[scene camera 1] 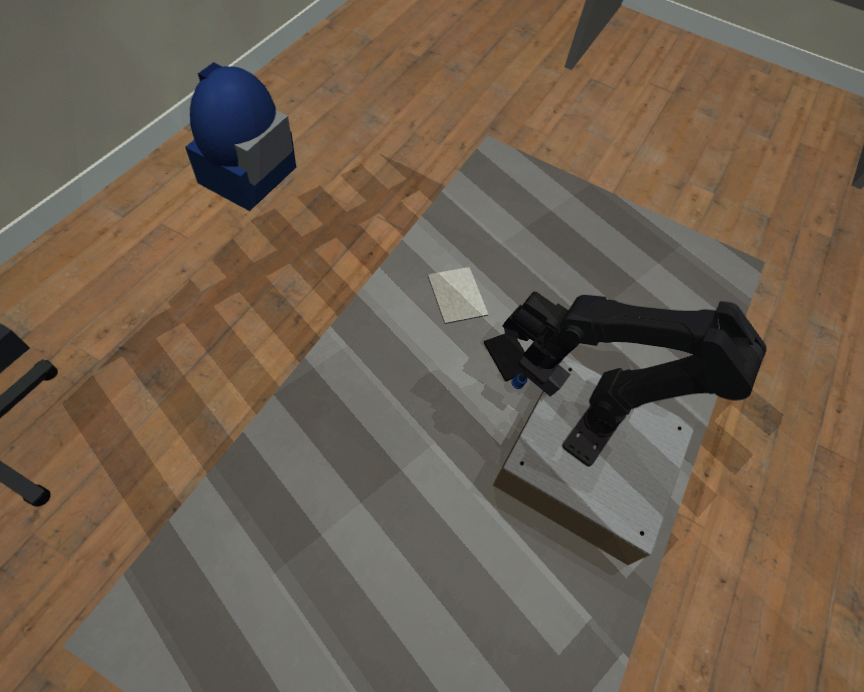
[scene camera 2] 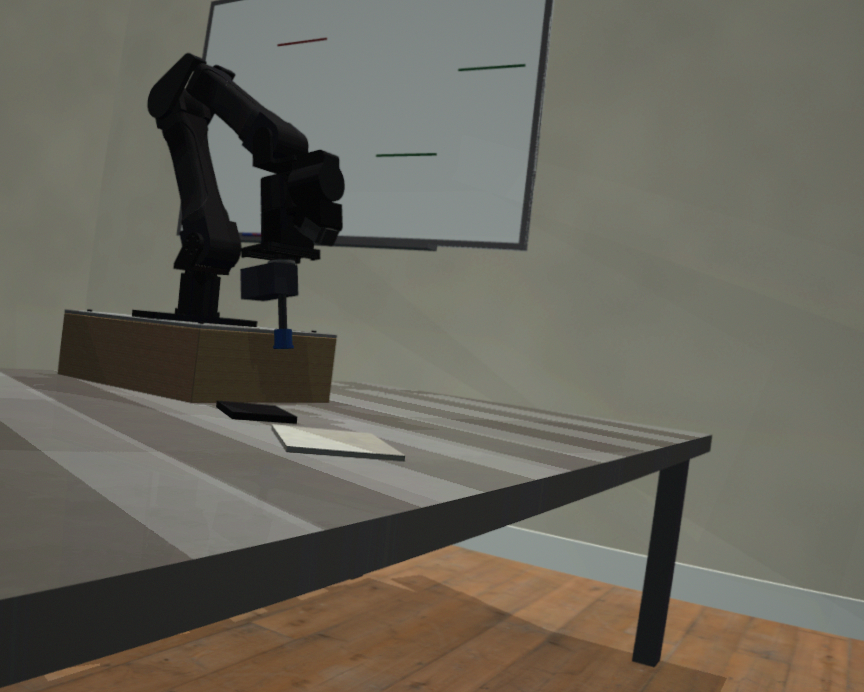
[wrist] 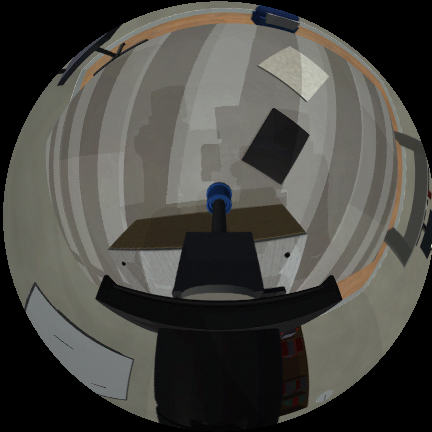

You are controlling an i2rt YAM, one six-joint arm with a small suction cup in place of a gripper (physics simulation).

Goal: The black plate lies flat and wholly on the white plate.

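Where they show: hand at its tool point: (scene camera 1: 517,383) (scene camera 2: 283,348) (wrist: 218,193); arm's base at its link origin: (scene camera 1: 598,423) (scene camera 2: 196,321).
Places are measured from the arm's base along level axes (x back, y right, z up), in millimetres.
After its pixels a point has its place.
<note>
The black plate (scene camera 1: 504,354) {y 68, x -267, z -101 mm} (scene camera 2: 257,412) {y 102, x -294, z -101 mm} (wrist: 276,146) {y 71, x -253, z -101 mm} lies flat on the table between the robot's base block and the white plate. The white plate (scene camera 1: 457,295) {y 134, x -461, z -104 mm} (scene camera 2: 338,441) {y 145, x -478, z -104 mm} (wrist: 295,73) {y 125, x -437, z -104 mm} lies flat on the table, a short gap beyond the black plate, farther from the base. My gripper, a blue suction cup (scene camera 1: 518,381) (scene camera 2: 283,339) (wrist: 219,198) {y -21, x -189, z -22 mm}, hangs above the table near the front of the base block, with nothing on it. It is off to one side of the black plate and well above it. In scene camera 1 the arm stands close over one edge of the black plate.
The wooden base block (scene camera 1: 569,531) {y -191, x 79, z -106 mm} (scene camera 2: 261,367) {y -36, x -128, z -56 mm} (wrist: 210,227) {y -34, x -128, z -47 mm} carries the arm and stands close behind the cup. The striped table (scene camera 1: 403,547) {y -438, x -169, z -109 mm} (scene camera 2: 180,504) {y 450, x -640, z -110 mm} (wrist: 200,80) {y -59, x -385, z -110 mm} bears both plates. A blue and grey object (scene camera 1: 234,136) (wrist: 276,19) stands on the floor away from the table.
</note>
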